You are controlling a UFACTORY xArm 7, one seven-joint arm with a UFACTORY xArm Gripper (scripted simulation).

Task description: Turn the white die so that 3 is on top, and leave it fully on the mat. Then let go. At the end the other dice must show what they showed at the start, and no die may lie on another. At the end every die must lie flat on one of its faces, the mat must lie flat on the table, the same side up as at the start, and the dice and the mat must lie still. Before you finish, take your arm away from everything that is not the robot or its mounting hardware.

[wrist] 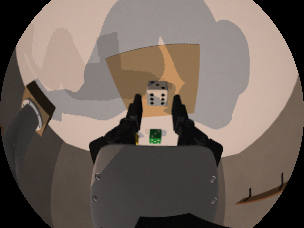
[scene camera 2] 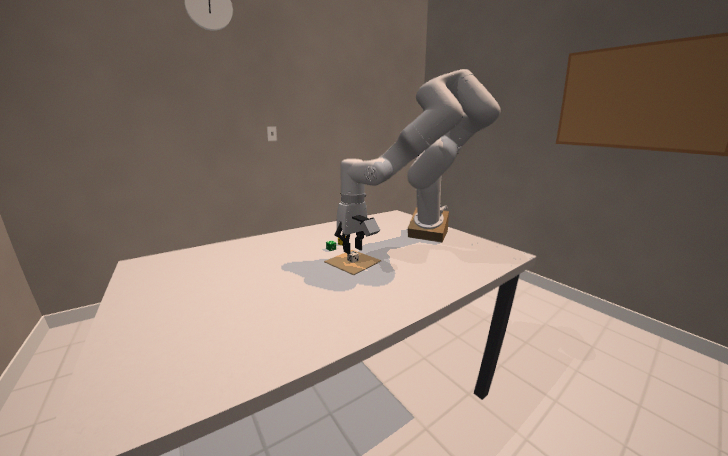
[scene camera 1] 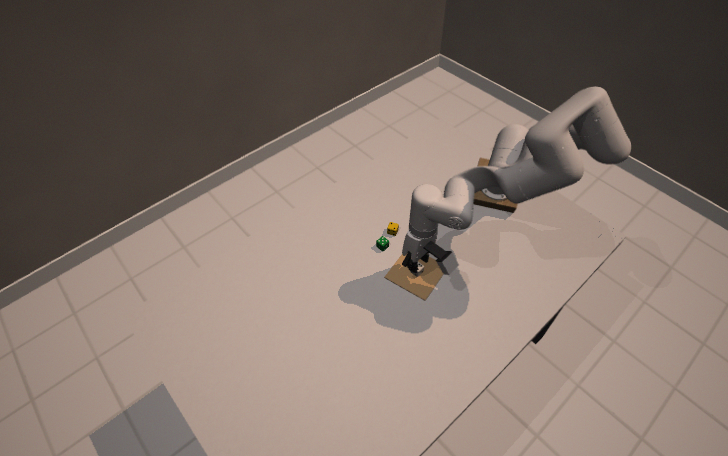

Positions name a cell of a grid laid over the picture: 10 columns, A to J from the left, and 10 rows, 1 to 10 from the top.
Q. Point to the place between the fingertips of my gripper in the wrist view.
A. At F5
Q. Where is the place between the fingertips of my gripper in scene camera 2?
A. At E6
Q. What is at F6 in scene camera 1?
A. My gripper.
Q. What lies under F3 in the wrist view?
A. A mat.
